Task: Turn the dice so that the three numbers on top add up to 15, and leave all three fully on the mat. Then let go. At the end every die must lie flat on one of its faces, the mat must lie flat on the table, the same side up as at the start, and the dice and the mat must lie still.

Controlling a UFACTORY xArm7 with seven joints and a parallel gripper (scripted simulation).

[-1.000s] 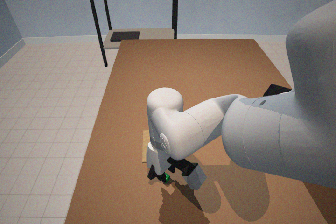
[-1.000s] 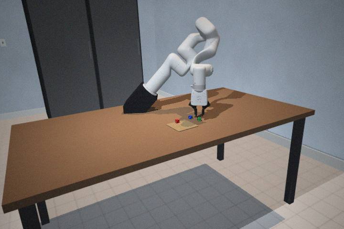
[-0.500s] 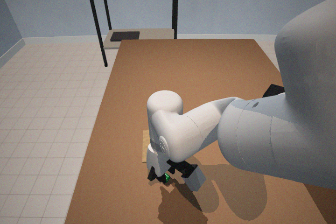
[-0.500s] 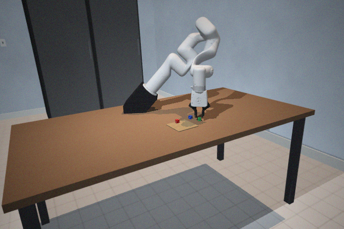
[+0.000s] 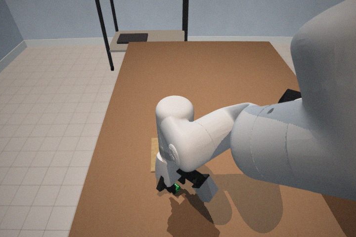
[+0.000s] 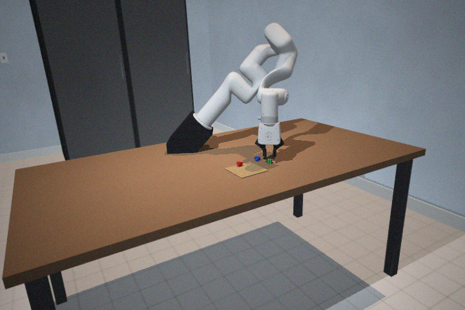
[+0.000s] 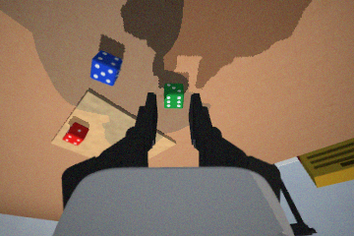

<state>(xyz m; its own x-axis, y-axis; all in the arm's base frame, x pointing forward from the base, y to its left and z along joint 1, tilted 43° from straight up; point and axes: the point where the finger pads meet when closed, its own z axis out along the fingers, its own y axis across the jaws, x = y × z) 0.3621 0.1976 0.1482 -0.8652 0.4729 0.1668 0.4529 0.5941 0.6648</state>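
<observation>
Right now my hand is 40 mm above the green die. Round my hand: blue die 50 mm behind, 40 mm to the right, 40 mm below; tan mat 130 mm to the right, 50 mm ahead, 40 mm below; red die 140 mm to the right, 30 mm below.
</observation>
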